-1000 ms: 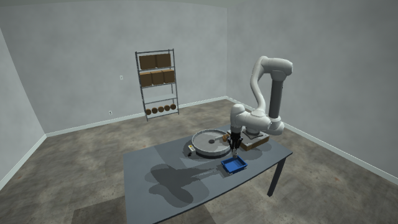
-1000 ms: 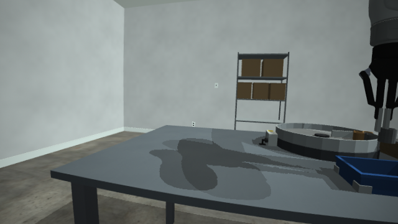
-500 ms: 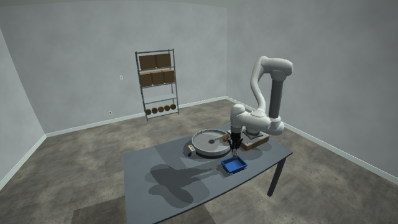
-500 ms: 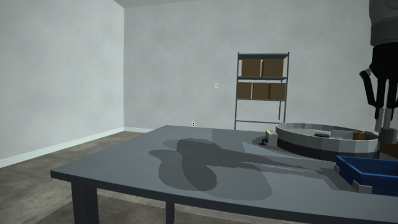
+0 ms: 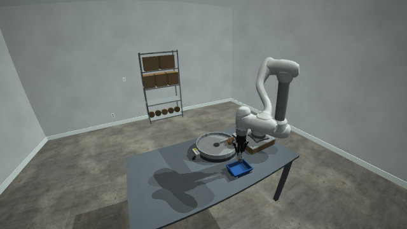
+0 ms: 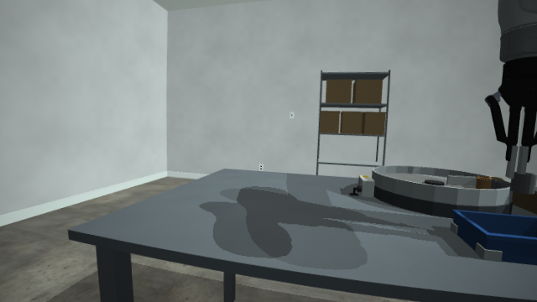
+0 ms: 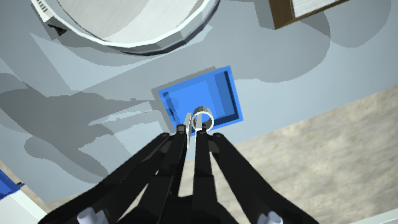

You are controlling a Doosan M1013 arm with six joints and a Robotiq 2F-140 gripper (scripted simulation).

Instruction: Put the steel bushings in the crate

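The blue crate is 10 mm behind my hand and 160 mm below it. Also, from my hand: turning table 40 mm ahead, 370 mm to the right, 130 mm below.
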